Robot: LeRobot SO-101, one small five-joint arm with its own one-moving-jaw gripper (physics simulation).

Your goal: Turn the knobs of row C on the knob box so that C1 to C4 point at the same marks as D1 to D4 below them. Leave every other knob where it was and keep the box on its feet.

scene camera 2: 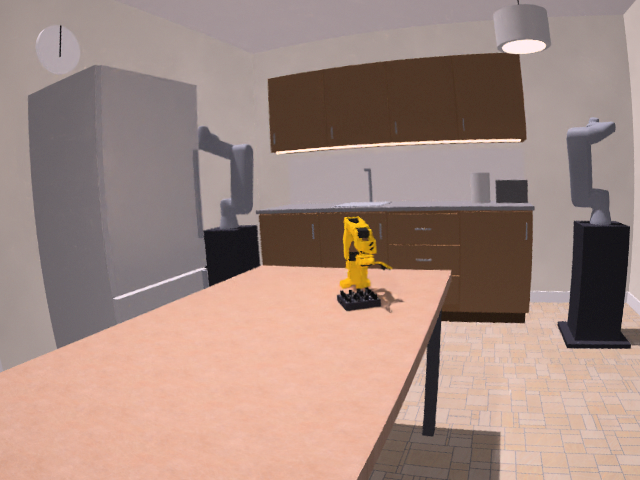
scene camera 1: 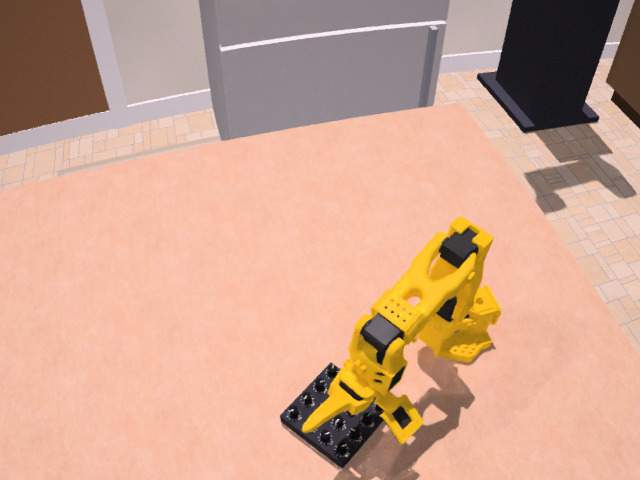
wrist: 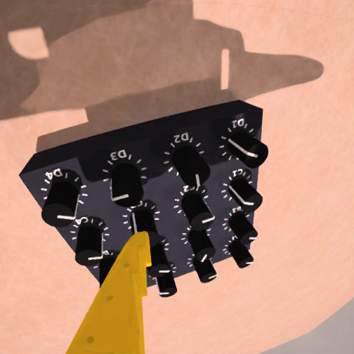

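Where they show: end effector, tool point: (scene camera 2: 365,285) (scene camera 1: 359,408); arm's base, origin of the base link: (scene camera 2: 353,287) (scene camera 1: 442,335).
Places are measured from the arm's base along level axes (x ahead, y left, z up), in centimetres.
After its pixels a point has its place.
The black knob box (scene camera 1: 298,424) @(x 24.7, y 8.5, z 2.3 cm) (scene camera 2: 359,305) @(x 24.5, y 9.9, z 1.3 cm) (wrist: 140,134) lies flat on the table. In the wrist view, the lines on C1 (wrist: 244,192) and D1 (wrist: 246,146) look alike, as do those on C4 (wrist: 90,242) and D4 (wrist: 62,200). C2's (wrist: 196,209) line points right, while D2's (wrist: 189,165) points down the picture. D3's (wrist: 125,182) line points left; C3 (wrist: 144,221) shows a line on its left side, its top hidden by the jaw. My gripper (scene camera 1: 356,432) is fully open and empty over the box, one jaw in the wrist view. Touch with C3 cannot be told.
Knobs of rows A and B stand beyond row C in the wrist view, partly hidden by the jaw. The table (scene camera 1: 206,284) @(x 32.5, y -19.2, z 0.0 cm) (scene camera 2: 232,372) @(x 72.3, y -2.6, z 0.0 cm) carries the box and the yellow arm. The table's right edge runs behind the arm base. A grey fridge (scene camera 1: 325,77) stands beyond the table.
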